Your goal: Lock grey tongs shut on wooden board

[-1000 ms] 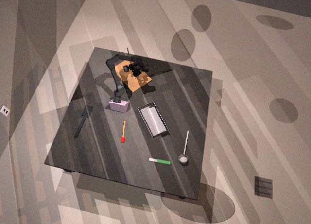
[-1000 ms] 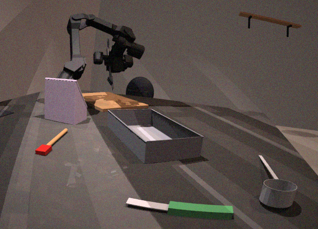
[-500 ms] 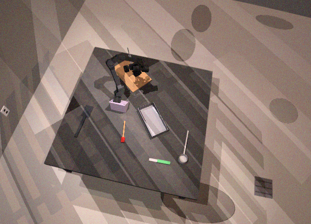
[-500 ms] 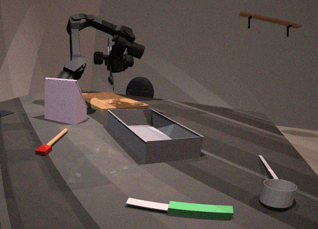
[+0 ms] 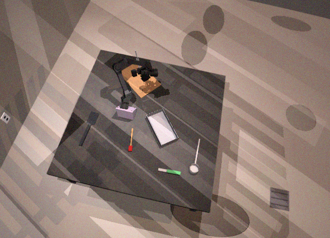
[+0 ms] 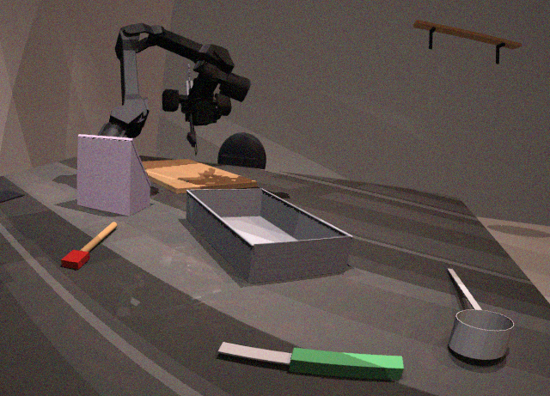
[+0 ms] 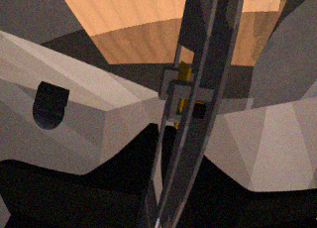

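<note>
My gripper tip is 5 cm to the left of the yellow part and 3 cm short of it. Round my gripper tip: grey roasting tin: 49 cm to the right, 26 cm ahead, 13 cm below; then red-headed spatula: 65 cm to the right, 15 cm below, 1 cm ahead; then wooden board: 15 cm below.
</note>
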